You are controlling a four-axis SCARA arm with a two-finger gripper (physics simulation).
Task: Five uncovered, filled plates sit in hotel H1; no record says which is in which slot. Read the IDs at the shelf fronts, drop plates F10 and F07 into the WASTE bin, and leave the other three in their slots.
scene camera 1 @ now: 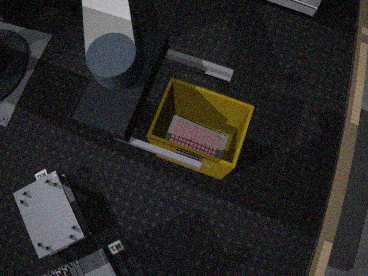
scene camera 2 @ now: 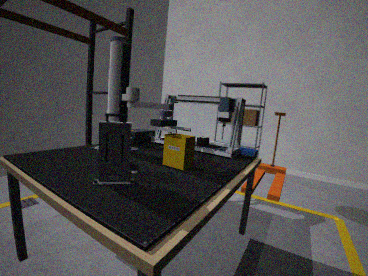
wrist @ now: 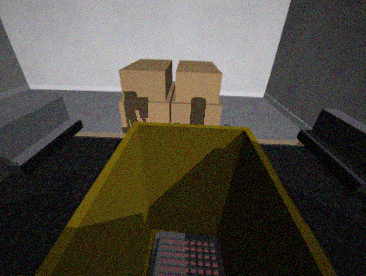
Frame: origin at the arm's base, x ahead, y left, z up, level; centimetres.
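Seen in the pictures: gripper, fingertip midpoint: (scene camera 1: 217, 118) (scene camera 2: 184, 130) (wrist: 189, 117).
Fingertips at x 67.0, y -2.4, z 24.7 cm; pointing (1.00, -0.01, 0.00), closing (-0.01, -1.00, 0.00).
Note:
Pixels of each thing's top centre, then the offset from my fingertips to it. "spot": a spot on its surface instead.
- yellow WASTE bin at its top centre: (wrist: 190, 184) (scene camera 1: 201, 120) (scene camera 2: 180, 135) dx -2.4, dy -0.2, dz -3.4 cm
- grey plate with pink wells, top centre: (scene camera 1: 194, 140) dx -3.1, dy -0.9, dz -16.5 cm
- hotel H1 at a spot on its surface: (scene camera 1: 99, 265) spot: dx -14.4, dy -34.8, dz -22.6 cm
- grey-topped unit at its top centre: (scene camera 1: 44, 214) dx -28.7, dy -27.7, dz -16.4 cm
- dark tower at a spot on its surface: (scene camera 2: 114, 142) spot: dx -8.1, dy -47.0, dz -4.1 cm
The yellow WASTE bin (scene camera 1: 243, 137) (scene camera 2: 178, 151) (wrist: 195, 150) stands upright on the table. A grey plate with pink wells (scene camera 1: 197, 136) (wrist: 187, 255) lies low inside it; whether another is under it cannot be told. My gripper (scene camera 1: 211, 118) (wrist: 189, 117) is open and empty, its fingers apart on both sides above the bin; in the scene camera 2 view it is small over the bin. Part of hotel H1 (scene camera 1: 99, 265) shows at the bottom edge of the scene camera 1 view, beside its H1 label (scene camera 1: 116, 247). Its plates' IDs cannot be read.
A grey-topped unit (scene camera 1: 50, 215) stands near the hotel, its label partly hidden. A dark tower (scene camera 2: 114, 142) stands left of the bin. A gantry machine (scene camera 2: 239, 127) is behind. The table's wooden edge (scene camera 1: 345, 165) runs at right. Cardboard boxes (wrist: 145, 82) stand beyond the table.

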